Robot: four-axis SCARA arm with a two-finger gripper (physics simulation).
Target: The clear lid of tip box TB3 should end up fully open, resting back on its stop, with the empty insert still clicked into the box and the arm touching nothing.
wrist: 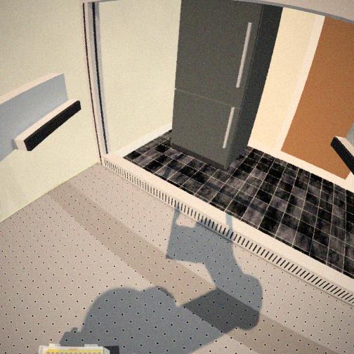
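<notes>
My gripper (210,102) is open, with one dark-padded finger at the left edge of the wrist view and the other at the right edge. Nothing shows between the fingers. A small part of a pale-rimmed box with a yellow top (75,351) shows at the bottom edge, left of centre, beside a dark piece. The rest of it is cut off, so I cannot tell whether it is TB3. No clear lid can be made out, and the state of the insert cannot be told.
A perforated deck (45,260) carries the arm's shadow. A slotted sill (190,209) edges it, and an upright post (95,80) stands at its corner by a pale side wall (40,40). Beyond are a tiled floor (280,200), a dark fridge (212,55) and a brown door (320,100).
</notes>
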